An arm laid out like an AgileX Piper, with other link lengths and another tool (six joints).
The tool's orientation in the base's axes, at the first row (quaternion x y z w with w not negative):
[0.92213, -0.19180, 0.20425, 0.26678]
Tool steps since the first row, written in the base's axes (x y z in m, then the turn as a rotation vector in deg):
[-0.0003, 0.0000, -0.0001, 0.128, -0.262, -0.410]
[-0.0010, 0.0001, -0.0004, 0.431, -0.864, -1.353]
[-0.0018, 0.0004, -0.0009, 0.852, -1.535, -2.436]
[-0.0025, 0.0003, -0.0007, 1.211, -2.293, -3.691]
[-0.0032, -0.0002, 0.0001, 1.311, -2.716, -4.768]
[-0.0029, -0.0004, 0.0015, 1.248, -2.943, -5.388]
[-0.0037, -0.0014, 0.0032, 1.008, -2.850, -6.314]
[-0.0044, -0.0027, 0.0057, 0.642, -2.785, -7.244]
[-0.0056, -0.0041, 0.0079, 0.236, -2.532, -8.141]
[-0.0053, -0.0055, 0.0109, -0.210, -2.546, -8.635]
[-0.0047, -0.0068, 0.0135, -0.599, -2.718, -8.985]
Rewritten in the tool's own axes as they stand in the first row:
[-0.0003, 0.0001, 0.0000, -0.024, -0.023, 0.502]
[-0.0011, 0.0002, 0.0000, -0.073, -0.082, 1.659]
[-0.0020, 0.0001, 0.0000, -0.073, -0.198, 2.995]
[-0.0025, 0.0006, -0.0003, -0.186, -0.289, 4.498]
[-0.0026, 0.0017, -0.0008, -0.514, -0.449, 5.600]
[-0.0016, 0.0023, -0.0017, -0.809, -0.499, 6.192]
[-0.0012, 0.0041, -0.0027, -1.477, -0.844, 6.791]
[-0.0003, 0.0065, -0.0041, -2.247, -1.110, 7.373]
[0.0001, 0.0091, -0.0053, -3.081, -1.492, 7.812]
[0.0021, 0.0113, -0.0068, -3.690, -1.479, 8.080]
[0.0042, 0.0131, -0.0079, -4.144, -1.308, 8.342]

